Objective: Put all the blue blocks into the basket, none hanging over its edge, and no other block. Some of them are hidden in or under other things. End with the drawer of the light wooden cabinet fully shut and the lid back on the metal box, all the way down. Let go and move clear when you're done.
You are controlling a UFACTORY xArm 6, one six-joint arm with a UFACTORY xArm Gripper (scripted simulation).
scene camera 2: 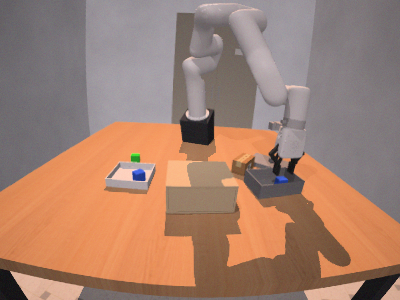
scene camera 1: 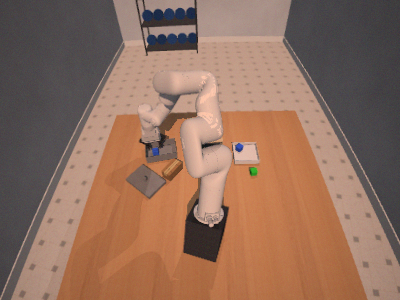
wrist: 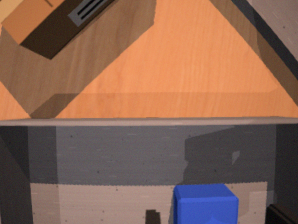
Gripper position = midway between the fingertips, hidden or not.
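Note:
The gripper (scene camera 2: pixel 282 173) shares the scene with a grey metal box (scene camera 2: pixel 257 184) (wrist: pixel 60 163) and a grey lid (scene camera 1: pixel 148 186). There is a light wooden cabinet (scene camera 2: pixel 192 187) as well; in the wrist view the cabinet is out of frame. A white basket (scene camera 2: pixel 123 170) is also part of the scene, and in the wrist view the basket is out of frame.

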